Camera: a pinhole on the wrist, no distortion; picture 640 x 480 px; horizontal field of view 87.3 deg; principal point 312.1 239.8 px. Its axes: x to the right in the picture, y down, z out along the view. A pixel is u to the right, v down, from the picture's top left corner.
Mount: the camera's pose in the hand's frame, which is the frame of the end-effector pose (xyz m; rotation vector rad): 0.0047 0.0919 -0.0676 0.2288 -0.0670 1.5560
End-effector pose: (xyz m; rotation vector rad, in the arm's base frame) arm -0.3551 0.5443 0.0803 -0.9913 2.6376 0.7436
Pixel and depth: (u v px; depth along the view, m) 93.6 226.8 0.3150
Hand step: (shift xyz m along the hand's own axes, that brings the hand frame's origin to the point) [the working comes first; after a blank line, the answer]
In the camera's frame: -0.2052 -0.0122 0.3150

0.0452 -0.1687 0.2006
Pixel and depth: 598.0 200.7 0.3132
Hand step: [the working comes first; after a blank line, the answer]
In the camera's frame: 0.2669 -0.0365 0.3132

0.0776 0.2954 0.2845
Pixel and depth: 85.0 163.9 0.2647
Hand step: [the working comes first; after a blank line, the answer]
In the camera's frame: -0.1792 -0.0599 0.2647

0.0880 -0.1337 0.1514
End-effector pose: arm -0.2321 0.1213 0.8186 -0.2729 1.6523 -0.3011
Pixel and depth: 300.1 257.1 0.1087
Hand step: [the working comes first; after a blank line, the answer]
In the camera's frame: -0.0039 0.0056 0.1087

0.0101 0.0677 0.0385
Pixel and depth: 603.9 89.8 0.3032
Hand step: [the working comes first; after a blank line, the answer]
In the camera's frame: 0.2637 -0.1356 0.3032

0.1751 0.2943 0.2639
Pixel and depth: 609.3 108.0 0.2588
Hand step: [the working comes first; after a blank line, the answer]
In the camera's frame: 0.2293 -0.1017 0.2588

0.1362 0.2687 0.2176
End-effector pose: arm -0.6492 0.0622 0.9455 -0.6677 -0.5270 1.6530
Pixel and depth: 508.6 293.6 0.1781
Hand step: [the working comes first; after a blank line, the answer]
In the camera's frame: 0.1043 0.0286 0.1781

-0.0038 0.1609 0.1288
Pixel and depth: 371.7 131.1 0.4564
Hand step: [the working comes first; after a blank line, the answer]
In the camera's frame: 0.0811 -0.1479 0.4564

0.1996 0.0862 0.3782
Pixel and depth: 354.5 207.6 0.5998
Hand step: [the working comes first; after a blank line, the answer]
In the camera's frame: 0.0758 -0.0576 0.5998

0.1243 0.0540 0.5266
